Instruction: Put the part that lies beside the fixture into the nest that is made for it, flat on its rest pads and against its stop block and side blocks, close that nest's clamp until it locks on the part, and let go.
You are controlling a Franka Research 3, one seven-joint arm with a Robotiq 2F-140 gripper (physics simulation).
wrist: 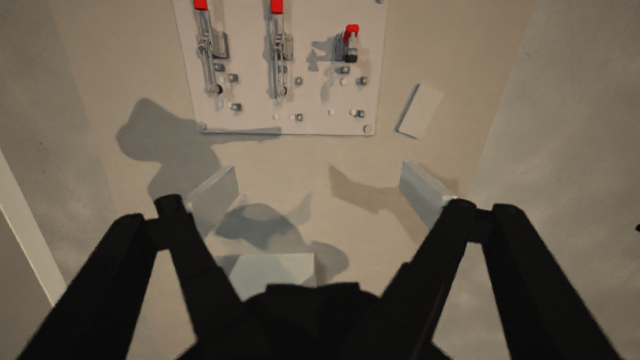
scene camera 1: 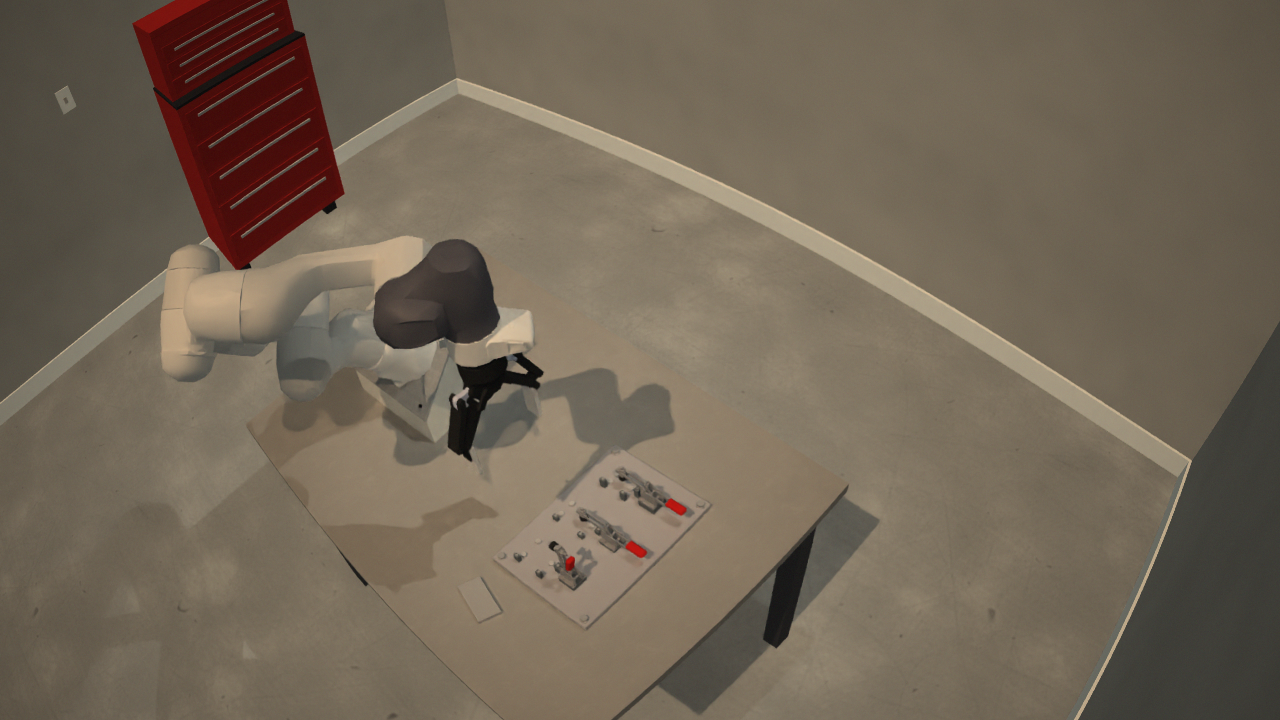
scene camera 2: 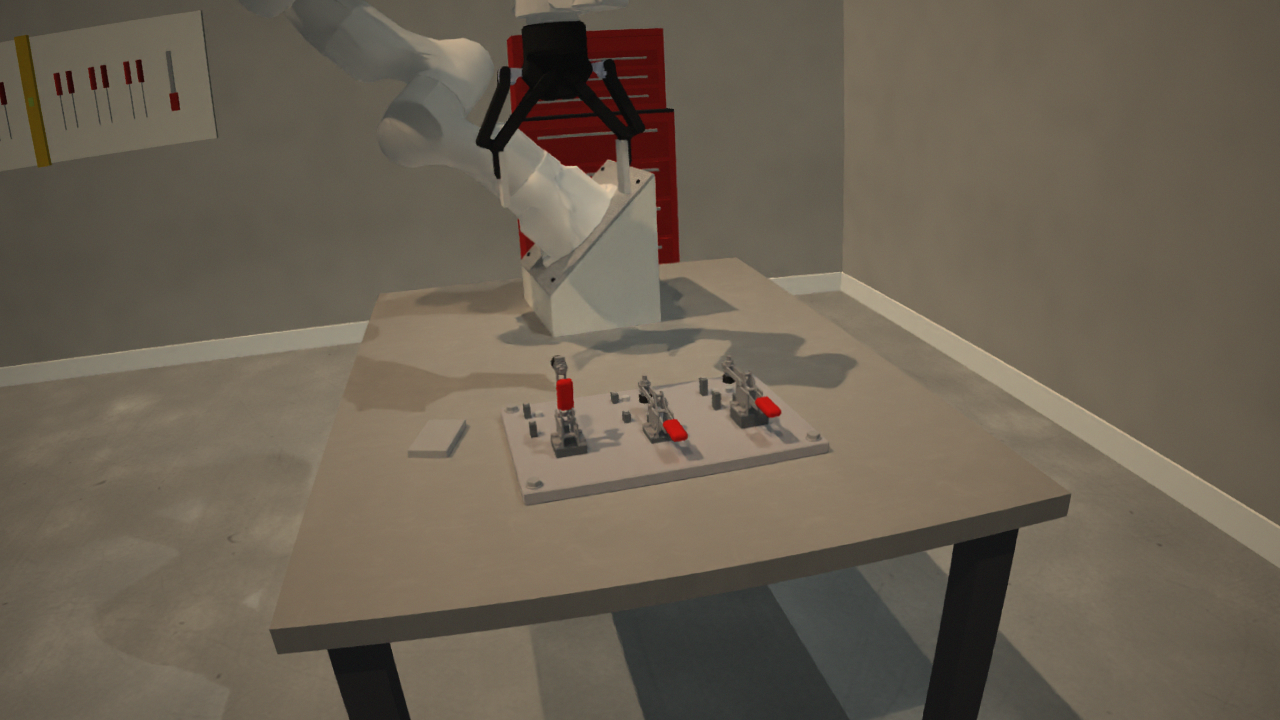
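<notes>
The part, a flat light-grey rectangular plate [scene camera 1: 479, 599] [scene camera 2: 437, 437] [wrist: 421, 111], lies flat on the table beside the fixture [scene camera 1: 604, 591] [scene camera 2: 604, 470] [wrist: 252, 50]. The fixture's clamp nearest the part [scene camera 1: 569, 574] [scene camera 2: 566, 432] [wrist: 350, 47] stands open, arm raised and red handle upright. The middle clamp [scene camera 1: 611, 534] [scene camera 2: 659, 420] [wrist: 278, 47] and the far clamp [scene camera 1: 650, 494] [scene camera 2: 744, 401] [wrist: 207, 47] have handles laid outward and arms lowered over their nests. My gripper [scene camera 1: 507, 438] [scene camera 2: 563, 192] [wrist: 318, 178] is open and empty, high above the table between arm base and fixture.
Small blocks and pale round pads stand on the fixture plate in front of the clamps. The pale arm base [scene camera 2: 608, 277] [wrist: 272, 267] stands on the table [scene camera 1: 680, 617] [scene camera 2: 447, 555] behind the fixture. A red tool cabinet [scene camera 1: 259, 152] [scene camera 2: 590, 53] stands on the floor beyond.
</notes>
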